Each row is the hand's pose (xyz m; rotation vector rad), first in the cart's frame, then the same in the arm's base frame.
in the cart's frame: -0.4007 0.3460 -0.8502 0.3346 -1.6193 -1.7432
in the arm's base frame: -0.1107 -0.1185 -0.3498 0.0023 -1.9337 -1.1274
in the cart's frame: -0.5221 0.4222 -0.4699 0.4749 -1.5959 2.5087
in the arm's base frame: -0.2076 0.1574 -0.0675 0.5587 -0.7297 2.7719
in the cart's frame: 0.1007 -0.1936 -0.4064 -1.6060 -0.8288 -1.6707
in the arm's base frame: 0.4714 -0.2941 0.2584 -2.0118 -1.4046 -1.3429
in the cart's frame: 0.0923 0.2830 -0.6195 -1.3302 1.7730 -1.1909
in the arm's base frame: 0.4029 -0.0245 -0.1835 -1.7944 1.4736 -1.7295
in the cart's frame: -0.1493 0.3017 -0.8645 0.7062 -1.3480 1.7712
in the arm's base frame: 0.1417 -0.1558 -0.3660 0.4945 -0.6624 2.0176
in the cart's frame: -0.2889 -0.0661 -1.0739 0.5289 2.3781 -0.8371
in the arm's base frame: 0.0196 -0.5811 -0.3136 0.1629 2.0626 -1.5019
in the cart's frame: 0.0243 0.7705 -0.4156 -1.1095 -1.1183 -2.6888
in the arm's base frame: 0.3077 0.4901 -0.2835 1.1477 1.8565 2.1233
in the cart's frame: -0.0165 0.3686 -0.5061 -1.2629 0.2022 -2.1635
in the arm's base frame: 0.2962 0.1073 -0.1262 -1.6787 -0.4806 -2.1786
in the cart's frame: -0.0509 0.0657 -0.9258 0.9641 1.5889 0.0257
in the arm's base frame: 0.2558 -0.3817 -0.2947 0.4466 1.5851 -0.4439
